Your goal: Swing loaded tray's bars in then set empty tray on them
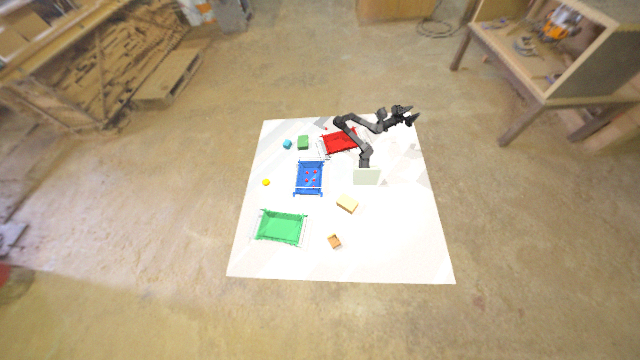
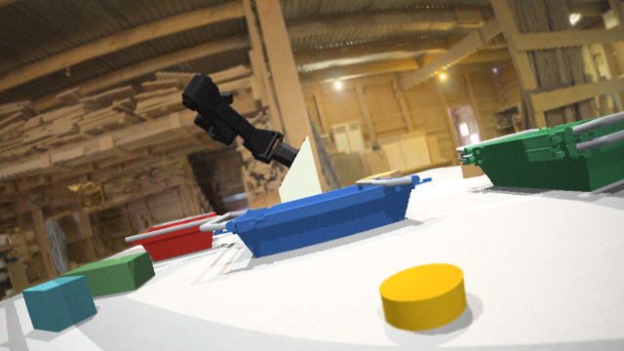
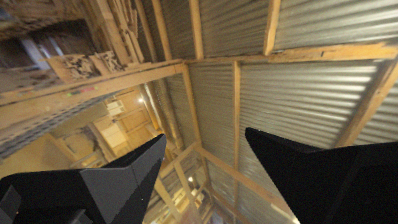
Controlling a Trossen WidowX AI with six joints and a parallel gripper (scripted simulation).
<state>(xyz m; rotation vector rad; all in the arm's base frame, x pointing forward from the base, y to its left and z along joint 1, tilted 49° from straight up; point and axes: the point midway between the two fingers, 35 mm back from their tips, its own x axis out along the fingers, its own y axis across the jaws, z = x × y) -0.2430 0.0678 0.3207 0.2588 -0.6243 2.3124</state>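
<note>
Now: gripper tip 730 mm short of the green block, 140 mm to the left of it and 420 mm above it. Round my gripper tip: tan block: 370 mm ahead, 390 mm to the left, 410 mm below; then small brown block: 450 mm ahead, 630 mm to the left, 430 mm below; then red tray: 420 mm ahead, 120 mm to the right, 400 mm below.
</note>
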